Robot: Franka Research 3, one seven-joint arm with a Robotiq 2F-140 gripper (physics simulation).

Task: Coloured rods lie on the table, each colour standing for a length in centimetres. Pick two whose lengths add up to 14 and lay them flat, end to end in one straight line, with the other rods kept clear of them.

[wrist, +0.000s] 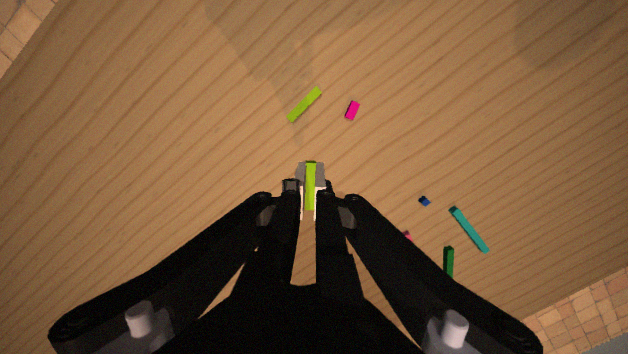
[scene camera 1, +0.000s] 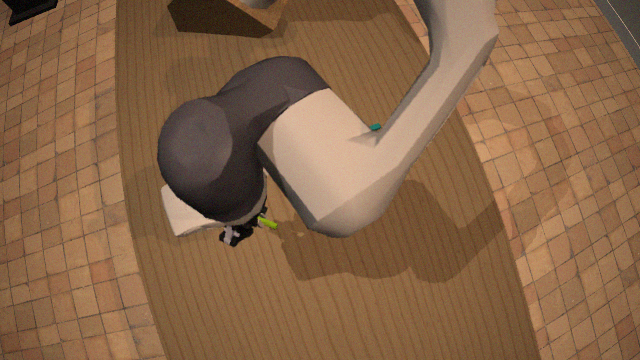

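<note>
My gripper (scene camera 1: 260, 218) (wrist: 310, 174) is shut on a lime rod (scene camera 1: 268, 223) (wrist: 310, 197), held lengthwise between the fingertips above the table. In the wrist view, a second lime rod (wrist: 304, 104) lies slanted ahead of the gripper, with a short magenta rod (wrist: 352, 110) to its right, apart from it. A small blue rod (wrist: 424, 201), a long teal rod (wrist: 469, 230) and a dark green rod (wrist: 448, 261) lie to the right. The green rod and a pinkish-red rod (wrist: 407, 235) are partly hidden by the right finger. The teal rod's end (scene camera 1: 375, 127) shows beside the arm.
A brown wooden box (scene camera 1: 225, 17) with a sloped side stands on the table (scene camera 1: 350, 320) at the top of the scene view. The arm (scene camera 1: 320, 150) hangs over the middle and hides much of the table. Table edges border the tiled floor.
</note>
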